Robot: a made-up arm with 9 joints. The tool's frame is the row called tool.
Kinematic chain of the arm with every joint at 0, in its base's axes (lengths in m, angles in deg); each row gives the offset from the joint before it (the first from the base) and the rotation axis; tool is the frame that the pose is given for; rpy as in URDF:
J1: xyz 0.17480 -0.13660 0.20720 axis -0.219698 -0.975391 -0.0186
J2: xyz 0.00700 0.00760 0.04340 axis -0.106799 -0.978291 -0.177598
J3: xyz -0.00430 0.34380 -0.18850 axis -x
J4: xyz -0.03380 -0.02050 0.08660 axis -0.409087 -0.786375 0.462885
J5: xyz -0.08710 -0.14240 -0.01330 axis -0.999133 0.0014 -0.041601
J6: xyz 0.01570 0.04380 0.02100 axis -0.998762 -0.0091 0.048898
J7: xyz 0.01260 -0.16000 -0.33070 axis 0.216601 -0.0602 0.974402
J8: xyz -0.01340 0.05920 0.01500 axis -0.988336 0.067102 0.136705
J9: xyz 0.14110 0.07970 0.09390 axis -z
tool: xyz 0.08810 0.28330 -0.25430 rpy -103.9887 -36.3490 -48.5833
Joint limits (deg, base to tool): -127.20..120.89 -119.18..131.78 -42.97..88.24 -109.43..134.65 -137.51..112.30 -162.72..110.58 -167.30..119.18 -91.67..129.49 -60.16..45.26
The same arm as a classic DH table. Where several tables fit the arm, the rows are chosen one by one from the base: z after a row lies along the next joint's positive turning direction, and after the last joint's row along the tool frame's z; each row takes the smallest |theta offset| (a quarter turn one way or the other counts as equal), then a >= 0, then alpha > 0; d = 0 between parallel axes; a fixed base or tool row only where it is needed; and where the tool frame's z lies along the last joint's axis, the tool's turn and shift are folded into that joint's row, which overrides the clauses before.
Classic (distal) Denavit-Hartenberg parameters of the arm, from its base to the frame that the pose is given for. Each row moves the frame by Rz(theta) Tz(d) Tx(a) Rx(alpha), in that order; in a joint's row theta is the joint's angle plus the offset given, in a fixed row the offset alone. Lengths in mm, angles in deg.
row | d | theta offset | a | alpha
base (fixed) | 209 | -12.69 | 200.5 | 91.07
J1 | 249.6 | 34.8 | 28.9 | 11.19
J2 | -474.1 | 53.45 | -246.9 | -83.87
J3 | 43.2 | 40.77 | 64.2 | 65.85
J4 | 194.1 | 2.19 | -82.4 | -67.15
J5 | -144 | 52.02 | 45.9 | 5.22
J6 | 84.6 | 3.01 | -180.6 | 99.68
J7 | -313.8 | -4.69 | 58.7 | -94.87
J8 | -116.6 | 2.61 | 89.1 | -97.86
J9 | 96.4 | -36.9 | 189.5 | -78.77
tool (fixed) | 232.7 | 142.82 | 0 | 0
Joint limits (deg, base to tool): -127.2..120.89 -119.18..131.78 -42.97..88.24 -109.43..134.65 -137.51..112.3 -162.72..110.58 -167.3..119.18 -91.67..129.49 -60.16..45.26

